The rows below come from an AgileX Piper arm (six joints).
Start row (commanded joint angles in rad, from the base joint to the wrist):
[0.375, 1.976, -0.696, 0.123, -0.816, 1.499]
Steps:
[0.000, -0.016, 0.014, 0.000, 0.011, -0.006]
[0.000, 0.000, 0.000, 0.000, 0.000, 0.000]
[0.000, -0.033, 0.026, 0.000, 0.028, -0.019]
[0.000, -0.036, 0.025, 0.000, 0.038, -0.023]
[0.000, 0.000, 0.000, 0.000, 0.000, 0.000]
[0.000, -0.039, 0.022, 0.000, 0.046, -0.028]
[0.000, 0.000, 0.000, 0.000, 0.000, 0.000]
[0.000, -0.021, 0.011, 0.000, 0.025, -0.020]
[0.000, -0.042, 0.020, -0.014, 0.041, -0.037]
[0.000, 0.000, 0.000, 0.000, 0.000, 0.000]
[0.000, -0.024, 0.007, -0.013, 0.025, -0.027]
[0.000, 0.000, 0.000, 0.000, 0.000, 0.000]
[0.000, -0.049, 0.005, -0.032, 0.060, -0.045]
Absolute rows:
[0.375, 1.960, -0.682, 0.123, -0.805, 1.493]
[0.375, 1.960, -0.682, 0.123, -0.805, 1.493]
[0.375, 1.927, -0.656, 0.123, -0.777, 1.474]
[0.375, 1.891, -0.631, 0.123, -0.739, 1.451]
[0.375, 1.891, -0.631, 0.123, -0.739, 1.451]
[0.375, 1.852, -0.609, 0.123, -0.693, 1.423]
[0.375, 1.852, -0.609, 0.123, -0.693, 1.423]
[0.375, 1.831, -0.598, 0.123, -0.668, 1.403]
[0.375, 1.789, -0.578, 0.109, -0.627, 1.366]
[0.375, 1.789, -0.578, 0.109, -0.627, 1.366]
[0.375, 1.765, -0.571, 0.096, -0.602, 1.339]
[0.375, 1.765, -0.571, 0.096, -0.602, 1.339]
[0.375, 1.716, -0.566, 0.064, -0.542, 1.294]

